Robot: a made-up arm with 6 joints. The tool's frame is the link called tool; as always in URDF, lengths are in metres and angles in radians. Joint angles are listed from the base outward.
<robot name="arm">
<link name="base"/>
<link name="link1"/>
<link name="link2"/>
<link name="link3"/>
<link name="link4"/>
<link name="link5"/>
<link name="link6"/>
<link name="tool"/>
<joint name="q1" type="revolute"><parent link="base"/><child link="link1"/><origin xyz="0 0 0.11" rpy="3.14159 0 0"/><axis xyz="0 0 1"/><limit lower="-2.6" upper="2.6"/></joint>
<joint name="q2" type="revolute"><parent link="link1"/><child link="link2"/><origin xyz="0.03 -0.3 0.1" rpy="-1.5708 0 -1.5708"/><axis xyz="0 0 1"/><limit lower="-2.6" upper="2.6"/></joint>
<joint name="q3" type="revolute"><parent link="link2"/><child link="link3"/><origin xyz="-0.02 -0.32 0.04" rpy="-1.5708 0 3.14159"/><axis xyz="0 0 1"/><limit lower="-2.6" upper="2.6"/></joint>
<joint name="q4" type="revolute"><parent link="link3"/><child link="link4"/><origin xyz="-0.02 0.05 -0.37" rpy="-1.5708 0 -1.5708"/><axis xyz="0 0 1"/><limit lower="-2.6" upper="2.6"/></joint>
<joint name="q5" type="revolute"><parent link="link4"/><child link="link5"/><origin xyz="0.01 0.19 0.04" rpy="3.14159 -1.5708 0"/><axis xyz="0 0 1"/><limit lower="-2.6" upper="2.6"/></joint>
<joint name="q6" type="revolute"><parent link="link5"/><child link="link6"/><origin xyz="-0.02 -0.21 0.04" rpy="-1.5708 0 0"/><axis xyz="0 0 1"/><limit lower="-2.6" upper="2.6"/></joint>
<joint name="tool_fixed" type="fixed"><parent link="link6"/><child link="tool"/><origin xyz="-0.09 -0.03 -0.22" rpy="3.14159 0 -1.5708"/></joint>
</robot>
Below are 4 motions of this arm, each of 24 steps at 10 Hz.
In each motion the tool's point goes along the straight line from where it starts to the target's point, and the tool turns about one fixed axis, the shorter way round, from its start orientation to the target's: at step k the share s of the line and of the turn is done. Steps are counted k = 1, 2, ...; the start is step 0. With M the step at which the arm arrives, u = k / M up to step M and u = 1 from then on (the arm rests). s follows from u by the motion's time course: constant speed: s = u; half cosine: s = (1 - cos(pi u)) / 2; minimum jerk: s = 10 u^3 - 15 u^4 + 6 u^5.
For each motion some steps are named. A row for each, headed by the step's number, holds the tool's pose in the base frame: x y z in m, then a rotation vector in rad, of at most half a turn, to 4 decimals.
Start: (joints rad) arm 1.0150 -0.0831 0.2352 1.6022 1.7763 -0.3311
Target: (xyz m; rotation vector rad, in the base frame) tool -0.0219 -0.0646 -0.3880 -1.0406 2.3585 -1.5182
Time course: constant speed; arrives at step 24
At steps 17, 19, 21, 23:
17: -0.0861 0.0124 -0.2352 0.7976 -2.3200 1.3860
19: -0.0678 -0.0096 -0.2788 0.8916 -2.4030 1.4667
21: -0.0494 -0.0316 -0.3225 0.9896 -2.4826 1.5478
23: -0.0311 -0.0536 -0.3662 -1.0363 2.4280 -1.5463

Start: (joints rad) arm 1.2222 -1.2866 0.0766 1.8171 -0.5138 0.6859
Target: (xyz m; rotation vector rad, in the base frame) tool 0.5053 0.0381 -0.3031 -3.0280 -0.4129 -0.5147
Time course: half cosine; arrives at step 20
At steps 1, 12, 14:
1: 0.2271 0.6150 -0.2437 -1.6996 -1.4419 -0.3331
12: 0.4086 0.2387 -0.2825 -2.6111 -0.8686 -0.4625
14: 0.4476 0.1577 -0.2908 -2.7872 -0.6984 -0.4854

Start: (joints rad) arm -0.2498 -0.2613 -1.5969 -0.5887 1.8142 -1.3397
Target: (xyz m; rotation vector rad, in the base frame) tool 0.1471 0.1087 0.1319 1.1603 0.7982 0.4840
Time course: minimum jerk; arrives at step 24
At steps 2, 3, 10, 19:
2: 0.4190 0.4689 0.1978 1.6679 1.1259 1.4878
3: 0.4160 0.4650 0.1971 1.6632 1.1229 1.4759
10: 0.3257 0.3453 0.1752 1.5109 1.0259 1.1273
19: 0.1647 0.1321 0.1362 1.1974 0.8225 0.5450

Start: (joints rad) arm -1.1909 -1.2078 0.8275 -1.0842 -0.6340 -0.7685
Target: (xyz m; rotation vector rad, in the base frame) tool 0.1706 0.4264 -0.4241 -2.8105 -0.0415 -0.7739
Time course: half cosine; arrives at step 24
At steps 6, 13, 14, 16, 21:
6: -0.2096 0.6689 0.0888 -1.4998 0.4823 0.4447
13: -0.0230 0.5499 -0.1629 -2.2068 0.2790 -0.0780
14: 0.0055 0.5317 -0.2014 -2.3059 0.2394 -0.1701
16: 0.0593 0.4974 -0.2739 -2.4838 0.1582 -0.3527
21: 0.1536 0.4372 -0.4012 -2.7651 -0.0081 -0.7058

